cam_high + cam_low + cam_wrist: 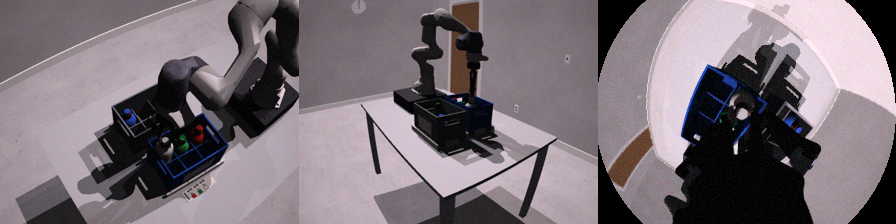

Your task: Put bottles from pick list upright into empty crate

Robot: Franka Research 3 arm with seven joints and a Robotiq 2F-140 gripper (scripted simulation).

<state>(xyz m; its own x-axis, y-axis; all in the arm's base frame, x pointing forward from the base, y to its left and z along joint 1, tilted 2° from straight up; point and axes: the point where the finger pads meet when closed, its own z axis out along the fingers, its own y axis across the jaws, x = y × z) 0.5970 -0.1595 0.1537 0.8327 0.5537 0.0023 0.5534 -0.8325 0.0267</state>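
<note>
The white-labelled bottle lies 8 cm below my hand. Also, from my hand: black crate 17 cm to the right, 14 cm below, 10 cm behind; blue crate 14 cm below, 8 cm behind, 6 cm to the left; red-label bottle 17 cm behind, 14 cm below, 4 cm to the left.
</note>
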